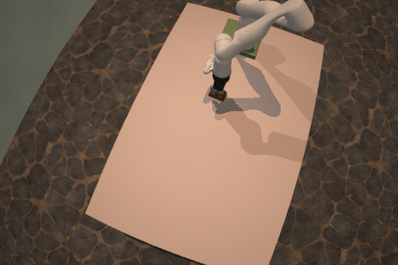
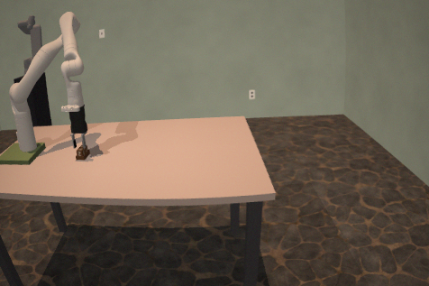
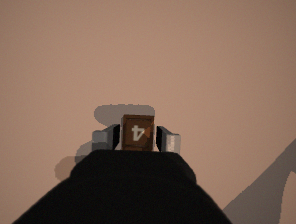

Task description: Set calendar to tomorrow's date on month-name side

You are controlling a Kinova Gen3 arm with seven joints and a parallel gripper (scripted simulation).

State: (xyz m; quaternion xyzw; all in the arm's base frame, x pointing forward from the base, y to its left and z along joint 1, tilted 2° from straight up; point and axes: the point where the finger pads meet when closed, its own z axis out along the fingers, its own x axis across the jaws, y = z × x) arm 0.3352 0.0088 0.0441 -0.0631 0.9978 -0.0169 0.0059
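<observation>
Right now the brown cube is 40 mm below my hand and 30 mm to the left of it. Round my hand: brown tray 60 mm below, 20 mm to the left.
</observation>
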